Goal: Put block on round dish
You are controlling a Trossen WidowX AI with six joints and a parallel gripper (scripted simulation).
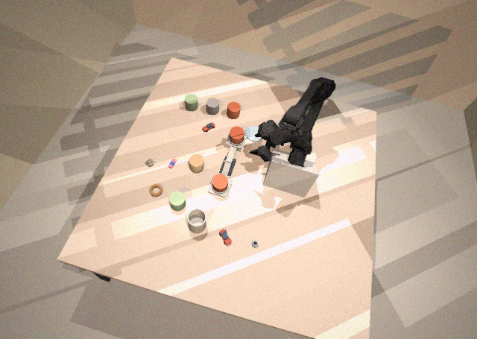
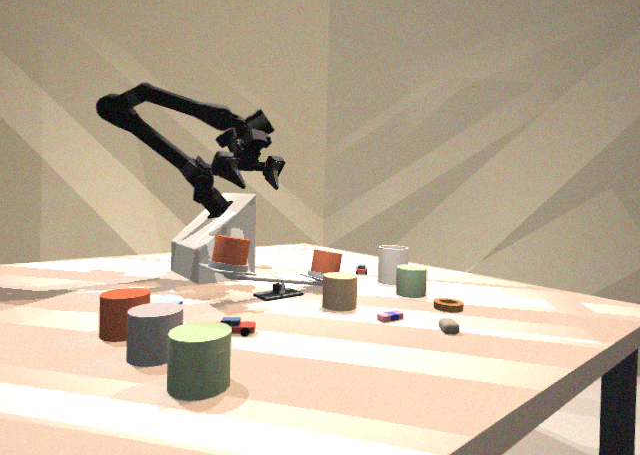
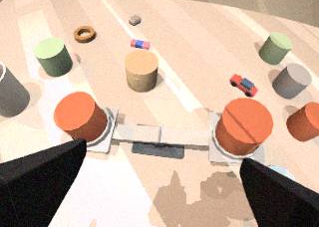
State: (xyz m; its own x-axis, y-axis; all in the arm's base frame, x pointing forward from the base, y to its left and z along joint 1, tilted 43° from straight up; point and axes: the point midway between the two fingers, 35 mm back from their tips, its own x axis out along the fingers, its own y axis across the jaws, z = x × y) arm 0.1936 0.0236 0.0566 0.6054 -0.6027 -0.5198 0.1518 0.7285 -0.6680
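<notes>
Now: gripper tip 200 mm above the grey block, 110 mm to the right of it and 110 mm short of it. The rest, counted from my gripper tip: small balance: 200 mm below, 90 mm ahead, 20 mm to the right; tan cylinder: 230 mm ahead, 210 mm below, 20 mm to the left; pale blue round dish: 240 mm to the right, 240 mm below, 20 mm behind.
</notes>
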